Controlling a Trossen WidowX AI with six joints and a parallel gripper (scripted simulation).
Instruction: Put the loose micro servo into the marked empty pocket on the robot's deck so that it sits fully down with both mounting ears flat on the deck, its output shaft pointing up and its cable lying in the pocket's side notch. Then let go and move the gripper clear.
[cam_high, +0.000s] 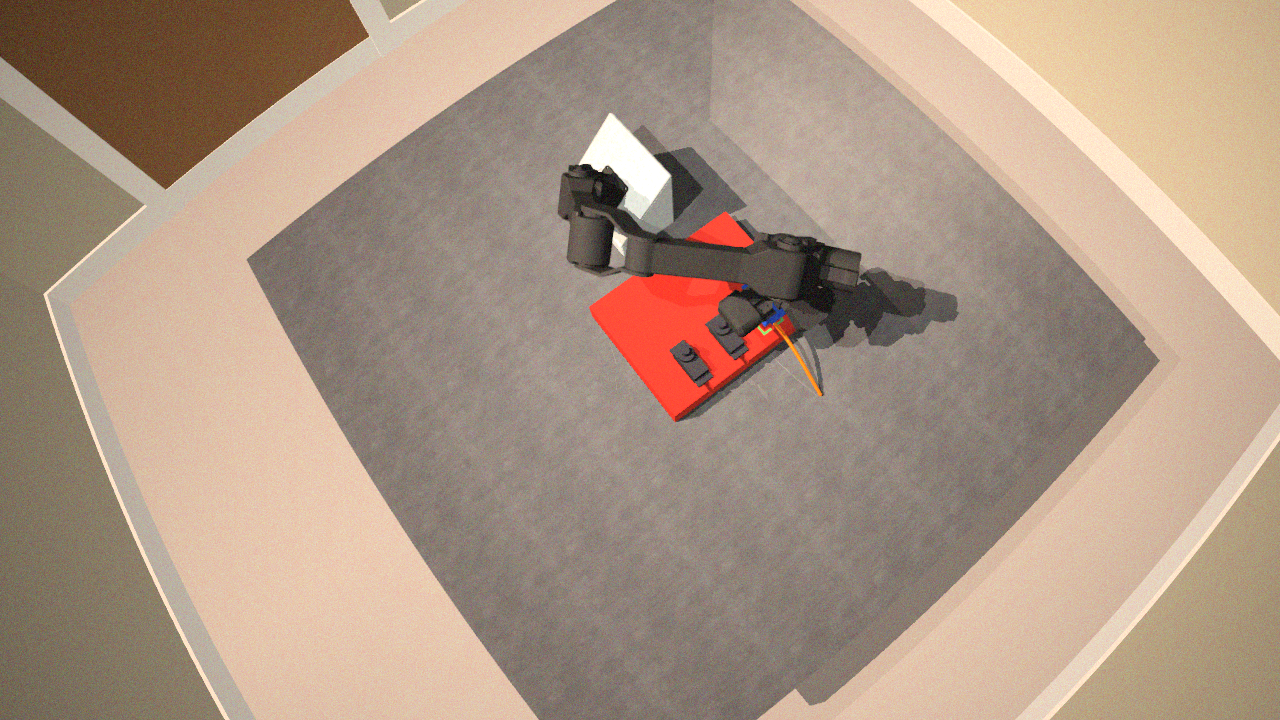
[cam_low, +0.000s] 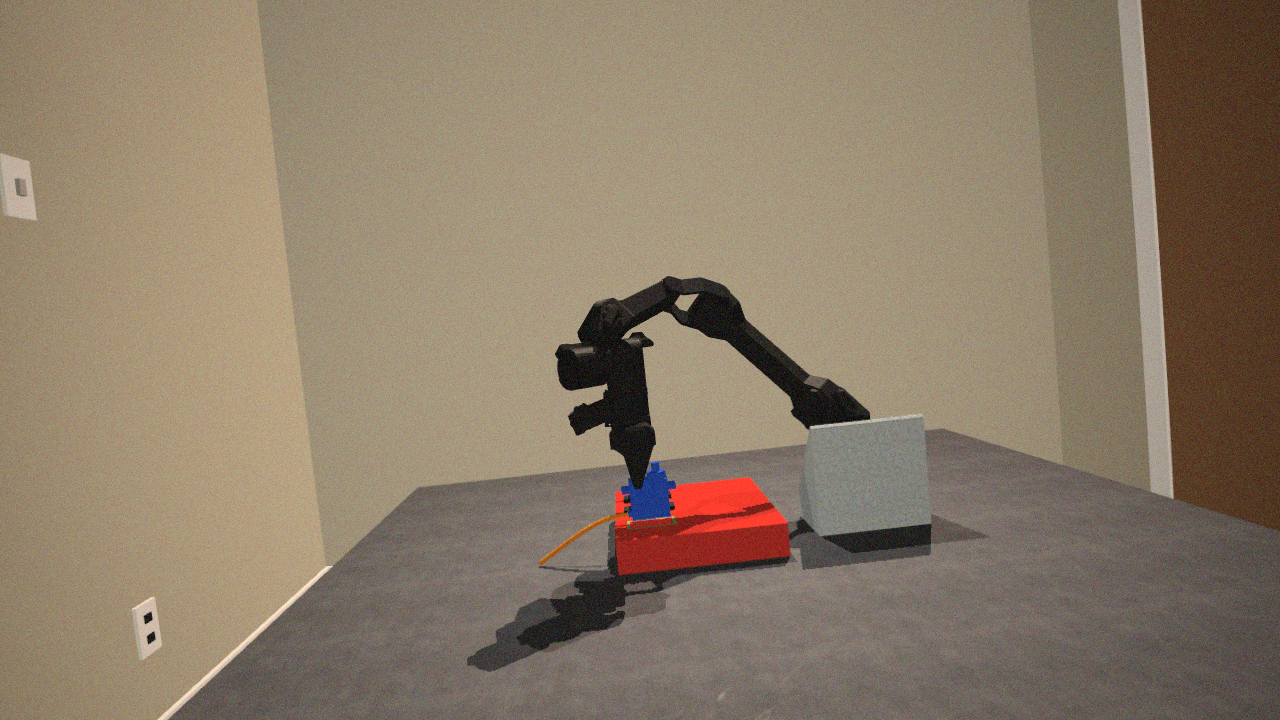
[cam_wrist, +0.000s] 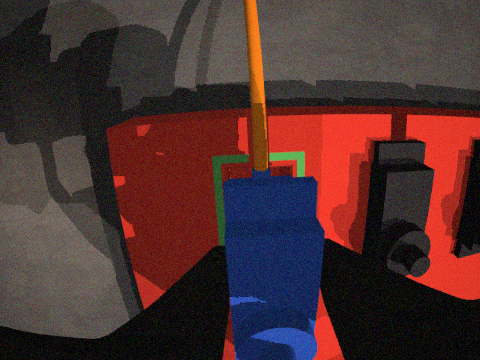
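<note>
My gripper tip is 120 mm past the red deck, 80 mm to the left of it and 80 mm above it.
</note>
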